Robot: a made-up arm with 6 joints. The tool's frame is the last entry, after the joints. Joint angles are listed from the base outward. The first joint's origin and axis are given. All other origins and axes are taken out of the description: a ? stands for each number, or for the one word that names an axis. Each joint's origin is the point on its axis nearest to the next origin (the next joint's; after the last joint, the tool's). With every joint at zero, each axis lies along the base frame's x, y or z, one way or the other. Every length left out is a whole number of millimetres.
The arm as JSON. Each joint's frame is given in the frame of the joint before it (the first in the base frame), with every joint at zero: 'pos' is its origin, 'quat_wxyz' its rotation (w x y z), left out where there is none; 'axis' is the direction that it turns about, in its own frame. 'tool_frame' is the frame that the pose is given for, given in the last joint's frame.
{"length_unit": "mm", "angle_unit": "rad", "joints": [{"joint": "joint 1", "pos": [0.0, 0.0, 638.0], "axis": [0.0, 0.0, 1.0]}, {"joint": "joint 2", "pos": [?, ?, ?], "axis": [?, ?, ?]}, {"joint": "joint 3", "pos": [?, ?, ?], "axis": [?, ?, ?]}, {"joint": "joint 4", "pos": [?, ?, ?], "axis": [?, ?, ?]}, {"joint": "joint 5", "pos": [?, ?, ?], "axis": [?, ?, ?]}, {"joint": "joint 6", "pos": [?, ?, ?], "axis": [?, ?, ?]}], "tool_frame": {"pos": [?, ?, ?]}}
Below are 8 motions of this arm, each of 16 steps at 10 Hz.
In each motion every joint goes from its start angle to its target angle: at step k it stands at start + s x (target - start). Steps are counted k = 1, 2, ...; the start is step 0. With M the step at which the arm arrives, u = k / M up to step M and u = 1 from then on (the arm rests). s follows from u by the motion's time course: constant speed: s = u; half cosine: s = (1 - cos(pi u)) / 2; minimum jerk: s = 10 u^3 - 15 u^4 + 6 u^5.
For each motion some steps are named. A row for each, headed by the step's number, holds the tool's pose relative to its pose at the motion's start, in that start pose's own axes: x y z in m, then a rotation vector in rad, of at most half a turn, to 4 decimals.
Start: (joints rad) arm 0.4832 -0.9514 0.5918 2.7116 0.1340 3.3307
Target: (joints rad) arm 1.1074 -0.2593 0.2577 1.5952 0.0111 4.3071
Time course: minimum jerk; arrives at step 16
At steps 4, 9, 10, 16:
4: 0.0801 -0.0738 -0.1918 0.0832 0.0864 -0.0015
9: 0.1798 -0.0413 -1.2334 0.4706 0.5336 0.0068
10: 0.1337 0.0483 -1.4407 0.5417 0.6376 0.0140
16: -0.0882 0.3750 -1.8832 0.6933 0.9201 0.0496

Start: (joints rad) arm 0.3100 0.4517 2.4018 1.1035 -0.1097 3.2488
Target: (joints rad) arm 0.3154 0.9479 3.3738 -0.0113 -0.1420 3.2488
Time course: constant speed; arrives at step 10
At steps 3, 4, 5, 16:
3: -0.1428 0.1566 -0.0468 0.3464 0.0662 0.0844
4: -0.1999 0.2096 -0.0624 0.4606 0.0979 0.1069
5: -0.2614 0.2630 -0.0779 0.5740 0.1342 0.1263
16: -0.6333 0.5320 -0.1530 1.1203 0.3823 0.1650

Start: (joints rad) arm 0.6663 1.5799 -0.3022 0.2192 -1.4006 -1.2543
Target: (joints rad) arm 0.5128 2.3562 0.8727 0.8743 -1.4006 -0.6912
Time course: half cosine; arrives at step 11
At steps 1, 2, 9, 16:
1: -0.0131 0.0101 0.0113 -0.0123 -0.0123 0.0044
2: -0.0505 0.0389 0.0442 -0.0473 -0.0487 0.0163
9: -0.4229 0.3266 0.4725 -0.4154 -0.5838 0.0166
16: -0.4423 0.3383 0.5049 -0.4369 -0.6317 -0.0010

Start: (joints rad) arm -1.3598 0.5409 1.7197 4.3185 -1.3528 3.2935
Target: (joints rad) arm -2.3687 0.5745 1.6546 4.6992 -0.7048 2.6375
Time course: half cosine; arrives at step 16
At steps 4, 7, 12, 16:
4: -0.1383 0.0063 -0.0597 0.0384 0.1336 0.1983
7: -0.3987 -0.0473 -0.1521 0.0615 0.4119 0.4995
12: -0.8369 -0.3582 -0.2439 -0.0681 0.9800 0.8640
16: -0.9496 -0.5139 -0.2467 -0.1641 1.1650 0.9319

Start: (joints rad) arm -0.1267 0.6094 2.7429 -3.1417 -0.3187 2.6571
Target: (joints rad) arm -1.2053 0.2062 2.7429 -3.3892 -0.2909 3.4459
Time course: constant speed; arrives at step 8
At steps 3, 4, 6, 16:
3: 0.0767 0.4015 0.0561 -0.4384 -0.0187 0.3343
4: 0.0614 0.5567 0.0385 -0.5712 -0.0364 0.4536
6: -0.0447 0.8673 -0.0485 -0.8131 -0.0886 0.7034
16: -0.2569 1.1414 -0.1919 -1.0183 -0.1625 0.9675

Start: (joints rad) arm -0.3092 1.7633 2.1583 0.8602 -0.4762 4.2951
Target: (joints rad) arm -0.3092 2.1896 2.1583 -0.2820 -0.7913 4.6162
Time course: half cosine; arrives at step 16
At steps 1, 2, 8, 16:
1: 0.0020 -0.0093 -0.0049 0.0052 0.0048 -0.0084
2: 0.0076 -0.0370 -0.0193 0.0207 0.0191 -0.0333
8: 0.0333 -0.4898 -0.2531 0.2662 0.2666 -0.4461
16: -0.0683 -0.9489 -0.4837 0.5517 0.5638 -0.8696

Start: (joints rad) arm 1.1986 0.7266 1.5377 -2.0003 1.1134 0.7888
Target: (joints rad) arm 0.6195 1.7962 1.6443 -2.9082 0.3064 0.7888
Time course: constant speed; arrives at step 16
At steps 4, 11, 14, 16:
4: 0.4237 -0.4669 -0.1315 -0.0549 0.1222 -0.1480
11: 1.0279 -1.4245 0.0968 0.0933 0.2054 -0.4377
14: 1.1733 -1.8461 0.3399 0.2371 0.1734 -0.5336
16: 1.2201 -2.1205 0.5346 0.3510 0.1265 -0.5785

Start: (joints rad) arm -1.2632 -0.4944 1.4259 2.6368 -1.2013 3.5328
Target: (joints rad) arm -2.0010 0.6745 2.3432 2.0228 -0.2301 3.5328
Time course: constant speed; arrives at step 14
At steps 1, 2, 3, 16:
1: -0.0901 0.0215 -0.0606 0.0034 0.0837 0.0429
2: -0.1821 0.0323 -0.1182 0.0045 0.1673 0.0856
3: -0.2746 0.0325 -0.1723 0.0033 0.2506 0.1277
16: -1.0372 -0.5410 -0.4481 -0.1314 1.1424 0.5034

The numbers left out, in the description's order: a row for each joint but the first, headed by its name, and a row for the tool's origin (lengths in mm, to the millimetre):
joint 2: xyz 184.0 0.0 0.0, axis 0.0 1.0 0.0
joint 3: xyz 0.0 0.0 732.0, axis 0.0 -1.0 0.0
joint 4: xyz 1533.0 0.0 239.0, axis -1.0 0.0 0.0
joint 5: xyz 0.0 0.0 0.0, axis 0.0 -1.0 0.0
joint 6: xyz 203.0 0.0 0.0, axis -1.0 0.0 0.0
tool: xyz 0.0 0.0 0.0

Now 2 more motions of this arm.
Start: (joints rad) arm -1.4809 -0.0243 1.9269 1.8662 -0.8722 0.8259
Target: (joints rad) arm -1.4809 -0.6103 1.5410 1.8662 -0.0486 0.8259
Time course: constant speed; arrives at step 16
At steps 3, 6, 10, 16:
3: 0.0366 -0.1013 -0.0886 0.0256 -0.0788 -0.1225
6: 0.0625 -0.1977 -0.1856 0.0474 -0.1546 -0.2477
10: 0.0797 -0.3164 -0.3270 0.0697 -0.2513 -0.4181
16: 0.0688 -0.4673 -0.5609 0.0871 -0.3879 -0.6799

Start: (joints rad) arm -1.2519 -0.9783 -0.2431 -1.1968 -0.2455 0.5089
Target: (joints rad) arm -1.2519 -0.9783 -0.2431 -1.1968 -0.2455 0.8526
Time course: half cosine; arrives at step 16
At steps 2, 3, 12, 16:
2: 0.0000 0.0000 0.0000 -0.0131 0.0000 0.0000
3: 0.0000 0.0000 0.0000 -0.0290 0.0000 0.0000
12: 0.0000 0.0000 0.0000 -0.2934 0.0000 0.0000
16: 0.0000 0.0000 0.0000 -0.3437 0.0000 0.0000

